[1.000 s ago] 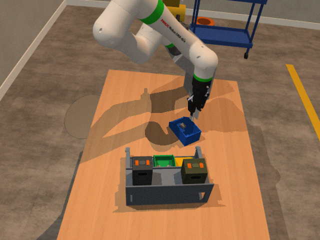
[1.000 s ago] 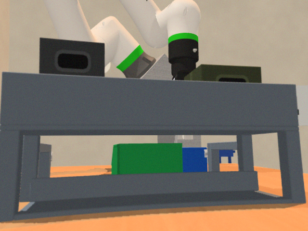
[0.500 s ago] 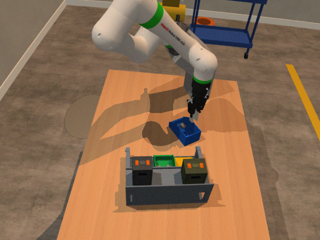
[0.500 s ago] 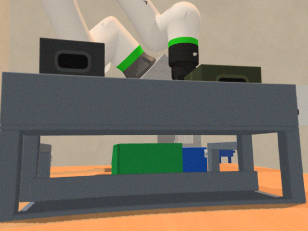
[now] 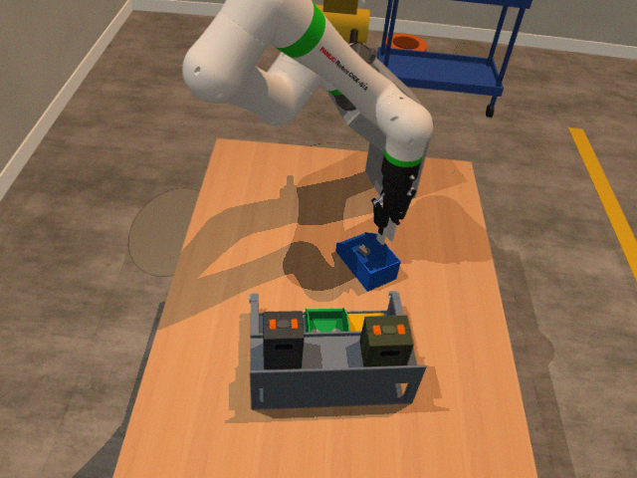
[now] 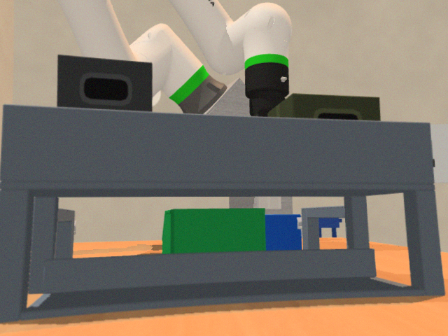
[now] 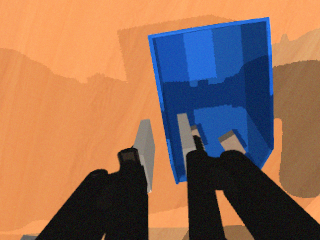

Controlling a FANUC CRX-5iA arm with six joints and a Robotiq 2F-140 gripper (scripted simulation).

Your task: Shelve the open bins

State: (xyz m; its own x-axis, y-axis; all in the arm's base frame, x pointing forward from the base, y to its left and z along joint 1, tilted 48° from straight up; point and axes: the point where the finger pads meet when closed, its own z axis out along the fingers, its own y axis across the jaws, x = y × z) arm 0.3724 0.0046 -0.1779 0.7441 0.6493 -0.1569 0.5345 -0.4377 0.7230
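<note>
Now: hand 2 cm short of the blue bin, 4 cm to the left of it and 8 cm above it. Round my hand: black box (43 cm ahead, 23 cm to the right, 4 cm above); olive box (39 cm ahead, 3 cm above); green bin (31 cm ahead, 13 cm to the right, 8 cm below).
</note>
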